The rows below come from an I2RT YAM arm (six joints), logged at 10 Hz.
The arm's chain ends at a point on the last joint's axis. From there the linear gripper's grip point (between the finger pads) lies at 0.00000 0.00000 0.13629 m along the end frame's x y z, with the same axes.
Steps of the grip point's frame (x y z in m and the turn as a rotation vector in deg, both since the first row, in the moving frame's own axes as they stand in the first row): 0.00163, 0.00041, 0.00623, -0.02, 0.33, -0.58; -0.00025, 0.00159, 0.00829, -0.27, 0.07, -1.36; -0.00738, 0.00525, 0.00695, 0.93, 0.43, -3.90; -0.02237, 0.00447, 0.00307, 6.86, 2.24, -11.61; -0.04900, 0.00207, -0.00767, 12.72, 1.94, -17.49; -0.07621, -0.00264, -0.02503, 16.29, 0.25, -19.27
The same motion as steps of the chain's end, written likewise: 0.00084, 0.00037, 0.00623, -0.02, 0.33, -0.58; -0.00042, 0.00095, 0.00829, -0.27, 0.07, -1.36; -0.00833, 0.00750, 0.00697, 0.93, 0.43, -3.90; -0.02600, 0.02117, 0.00415, 6.86, 2.24, -11.61; -0.04894, 0.03230, -0.00427, 12.72, 1.94, -17.49; -0.07037, 0.03497, -0.01961, 16.29, 0.25, -19.27
